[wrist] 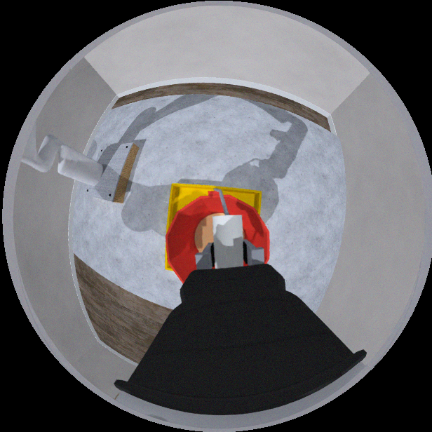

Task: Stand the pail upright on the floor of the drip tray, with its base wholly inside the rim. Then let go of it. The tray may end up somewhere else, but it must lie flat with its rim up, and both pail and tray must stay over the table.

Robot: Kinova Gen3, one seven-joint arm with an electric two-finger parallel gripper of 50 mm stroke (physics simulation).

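Note:
The red pail (pixel 180 245) is seen from above with its opening toward the camera, and it looks roughly upright. A thin grey handle runs from its rim to a pale grip block (pixel 227 230). My gripper (pixel 227 249) is shut on this grip, with one finger on each side of it. A tan round patch shows inside the pail. The yellow drip tray (pixel 187 192) lies flat below and behind the pail, rim up. The pail covers much of the tray and overlaps its lower part and right side in view. The pail's base and its height over the tray floor are hidden.
The mottled grey-blue table top (pixel 310 200) surrounds the tray. The arm's mounting plate (pixel 111 167), with a wooden edge, is at the left, with the white arm (pixel 80 166) rising from it. Brown wood (pixel 110 300) shows beyond the table's edges. Arm shadows cross the table.

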